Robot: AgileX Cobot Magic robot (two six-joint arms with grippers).
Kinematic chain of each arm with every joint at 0, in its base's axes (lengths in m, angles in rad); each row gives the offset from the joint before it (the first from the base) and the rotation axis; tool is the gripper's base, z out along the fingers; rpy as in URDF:
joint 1: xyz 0 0 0.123 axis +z
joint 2: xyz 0 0 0 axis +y
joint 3: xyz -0.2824 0 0.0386 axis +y
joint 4: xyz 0.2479 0 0.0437 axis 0.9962 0 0.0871
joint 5: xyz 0 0 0 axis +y
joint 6: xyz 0.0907 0 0.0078 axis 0.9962 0 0.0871
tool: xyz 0 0 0 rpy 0 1.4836 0
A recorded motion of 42 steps. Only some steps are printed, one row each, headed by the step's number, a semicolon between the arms.
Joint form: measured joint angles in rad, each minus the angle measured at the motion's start. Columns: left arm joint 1, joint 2, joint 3, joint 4, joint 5, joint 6; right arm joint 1, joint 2, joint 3, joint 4, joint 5, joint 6.
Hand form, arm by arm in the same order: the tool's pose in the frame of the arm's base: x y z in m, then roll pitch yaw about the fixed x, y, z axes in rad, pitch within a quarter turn. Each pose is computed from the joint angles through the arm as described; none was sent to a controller.
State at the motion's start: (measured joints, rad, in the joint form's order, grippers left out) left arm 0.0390 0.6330 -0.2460 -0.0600 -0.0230 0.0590; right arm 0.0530 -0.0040 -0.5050 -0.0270 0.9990 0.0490
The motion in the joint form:
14: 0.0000 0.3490 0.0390 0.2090 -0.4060 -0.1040; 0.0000 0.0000 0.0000 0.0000 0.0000 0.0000
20: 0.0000 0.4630 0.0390 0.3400 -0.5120 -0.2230; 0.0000 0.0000 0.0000 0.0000 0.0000 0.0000
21: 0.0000 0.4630 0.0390 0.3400 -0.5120 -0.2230; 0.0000 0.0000 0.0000 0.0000 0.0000 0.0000
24: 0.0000 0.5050 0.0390 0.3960 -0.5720 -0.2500; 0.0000 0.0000 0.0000 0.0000 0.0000 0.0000
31: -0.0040 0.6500 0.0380 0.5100 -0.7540 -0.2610; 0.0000 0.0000 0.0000 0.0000 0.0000 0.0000
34: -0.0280 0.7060 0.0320 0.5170 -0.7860 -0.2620; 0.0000 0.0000 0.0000 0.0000 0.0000 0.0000
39: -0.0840 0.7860 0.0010 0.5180 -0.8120 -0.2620; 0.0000 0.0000 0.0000 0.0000 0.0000 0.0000
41: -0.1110 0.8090 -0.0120 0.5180 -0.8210 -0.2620; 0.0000 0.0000 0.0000 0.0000 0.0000 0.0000
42: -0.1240 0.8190 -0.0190 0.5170 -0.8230 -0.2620; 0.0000 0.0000 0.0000 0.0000 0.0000 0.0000
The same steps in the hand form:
14: 0.1707 0.0011 0.2133 2.8729 1.2983 2.8381; -0.0036 -0.0023 0.2837 3.0836 1.1676 3.1069
20: 0.1822 -0.0057 0.2015 3.0129 1.2872 2.8994; -0.0036 -0.0023 0.2837 3.0836 1.1676 3.1069
21: 0.1822 -0.0057 0.2015 3.0129 1.2872 2.8994; -0.0036 -0.0023 0.2837 3.0836 1.1676 3.1069
24: 0.1862 -0.0095 0.1983 3.0039 1.2978 2.8447; -0.0036 -0.0023 0.2837 3.0836 1.1676 3.1069
31: 0.1978 -0.0208 0.1848 2.9570 1.3161 2.6658; -0.0036 -0.0023 0.2837 3.0836 1.1676 3.1069
34: 0.2021 -0.0268 0.1777 3.0268 1.3012 2.6960; -0.0036 -0.0023 0.2837 3.0836 1.1676 3.1069
39: 0.2120 -0.0394 0.1702 3.0968 1.2818 2.7009; -0.0036 -0.0023 0.2837 3.0836 1.1676 3.1069
41: 0.2151 -0.0456 0.1688 3.1108 1.2814 2.6855; -0.0036 -0.0023 0.2837 3.0836 1.1676 3.1069
42: 0.2167 -0.0486 0.1683 3.1164 1.2807 2.6784; -0.0036 -0.0023 0.2837 3.0836 1.1676 3.1069

